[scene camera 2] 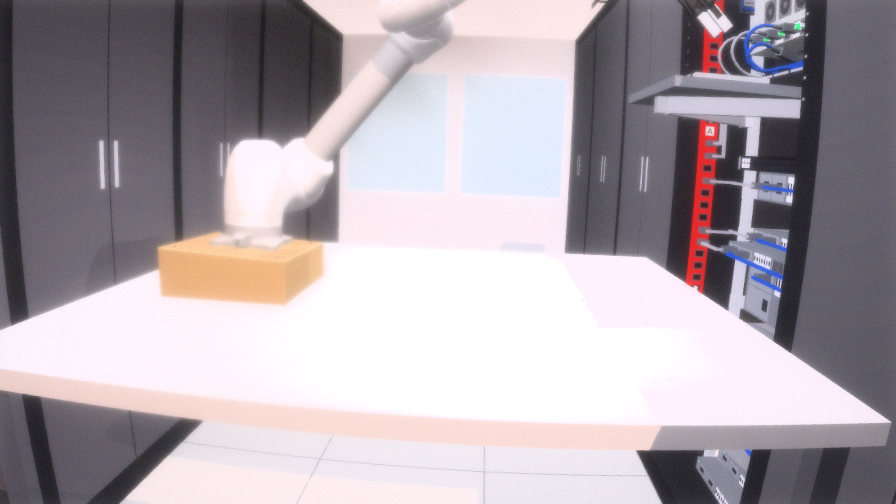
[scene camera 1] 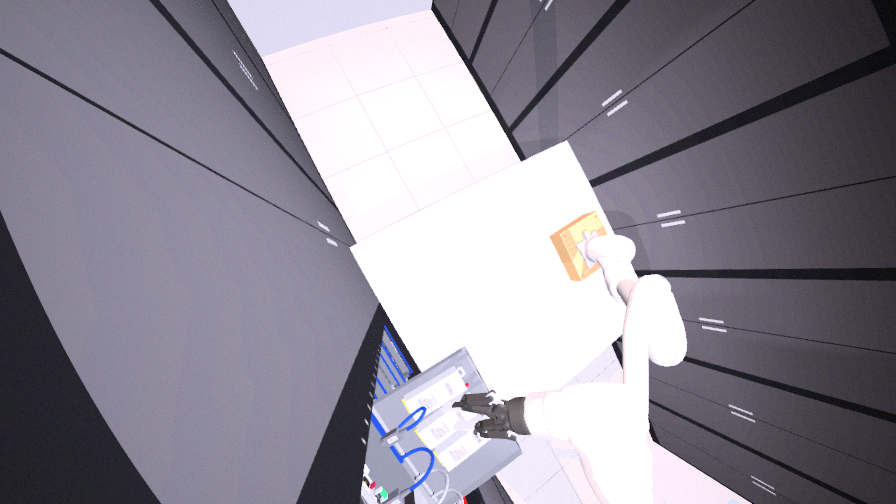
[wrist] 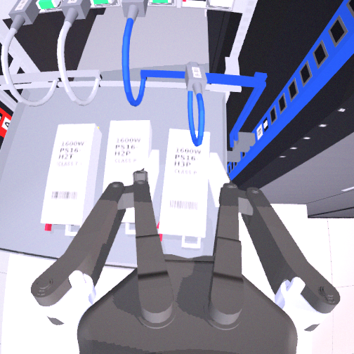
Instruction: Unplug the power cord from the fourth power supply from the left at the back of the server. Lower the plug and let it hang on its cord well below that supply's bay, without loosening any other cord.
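Observation:
The loose grey plug (scene camera 1: 392, 436) (wrist: 196, 75) hangs on its blue cord (wrist: 202, 120) in front of the rail, below the fourth bay. The lower edge of the fourth supply (wrist: 220, 4) shows at the top of the wrist view, with no plug at it. The third supply's plug (wrist: 135, 7) has a blue cord; two other plugs (wrist: 75, 8) (wrist: 24, 12) have white cords. My gripper (scene camera 1: 466, 416) (scene camera 2: 716, 23) (wrist: 183, 162) is open, part-way, with nothing between its fingers. It is above the shelf, apart from the hanging plug.
Three white spare supplies (wrist: 185, 187) (wrist: 129, 145) (wrist: 67, 172) lie on the grey shelf (scene camera 1: 501, 456) (scene camera 2: 664, 90) (wrist: 107, 107). A blue power strip (wrist: 300, 75) stands at the right; a red one (scene camera 2: 706, 200) shows in scene camera 2. The arm's orange base block (scene camera 1: 567, 253) (scene camera 2: 222, 272) stands on the white table (scene camera 2: 438, 420).

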